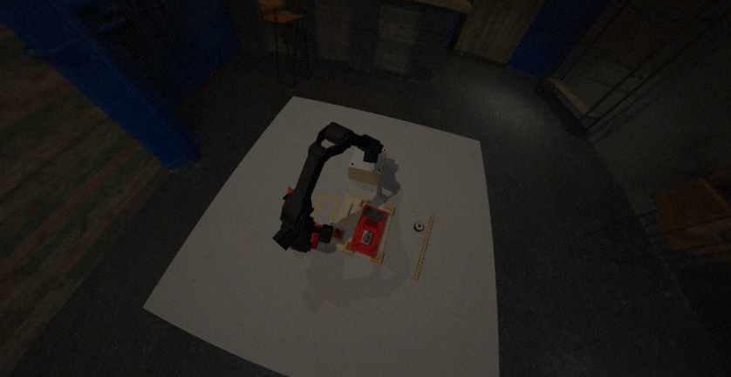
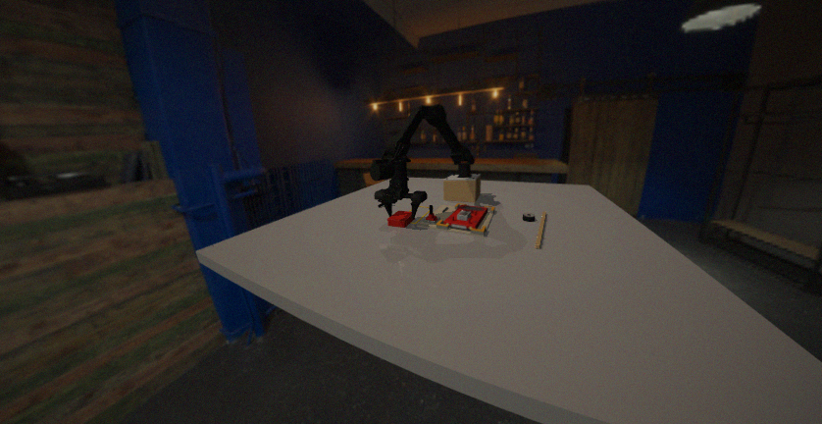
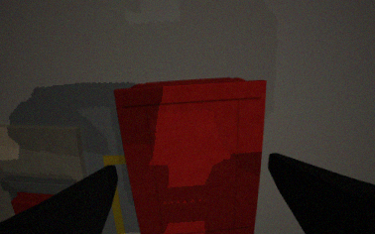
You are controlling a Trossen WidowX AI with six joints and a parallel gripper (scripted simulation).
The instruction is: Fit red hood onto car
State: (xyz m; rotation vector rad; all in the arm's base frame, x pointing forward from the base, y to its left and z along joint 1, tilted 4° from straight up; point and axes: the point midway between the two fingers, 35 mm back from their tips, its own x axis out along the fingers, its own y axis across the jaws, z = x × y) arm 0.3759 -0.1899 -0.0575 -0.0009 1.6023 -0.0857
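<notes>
The red hood is right at my gripper tip. From my gripper tip the other things lie so: thin wooden stick 47 cm to the left, 4 cm behind, 1 cm below; small wheel 45 cm to the left, 12 cm behind, 1 cm below.
</notes>
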